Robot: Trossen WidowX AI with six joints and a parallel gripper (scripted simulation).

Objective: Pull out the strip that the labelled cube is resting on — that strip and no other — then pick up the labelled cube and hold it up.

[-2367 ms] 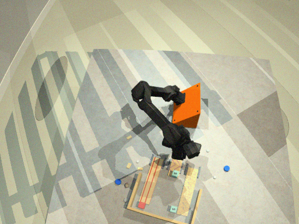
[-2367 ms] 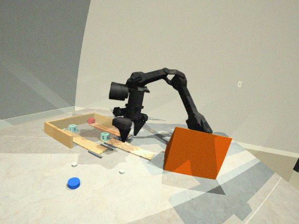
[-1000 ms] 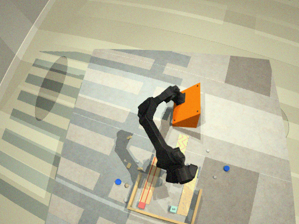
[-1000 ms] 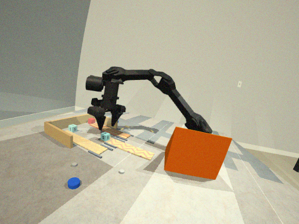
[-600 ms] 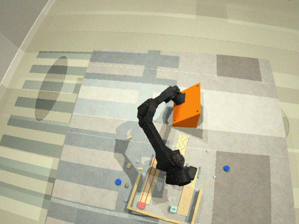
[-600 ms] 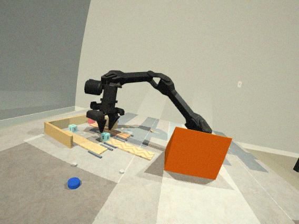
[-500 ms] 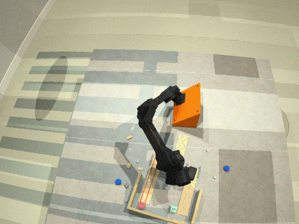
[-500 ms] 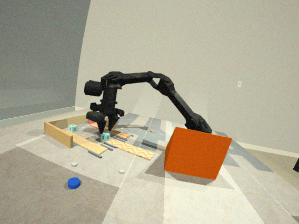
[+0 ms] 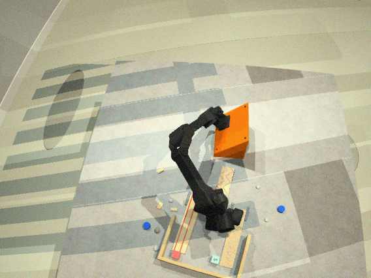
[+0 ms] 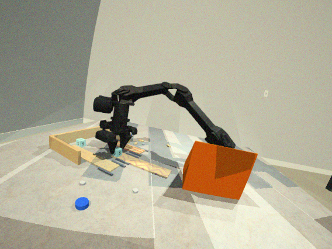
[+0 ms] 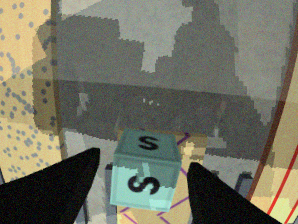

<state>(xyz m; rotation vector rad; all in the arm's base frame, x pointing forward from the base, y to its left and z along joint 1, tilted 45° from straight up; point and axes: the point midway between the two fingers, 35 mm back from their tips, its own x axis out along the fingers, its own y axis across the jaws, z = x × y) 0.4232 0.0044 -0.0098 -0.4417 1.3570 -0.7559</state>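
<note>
Now: the zigzag strip 110 mm behind my gripper tip, 10 mm to the left of it and 20 mm below it.
</note>
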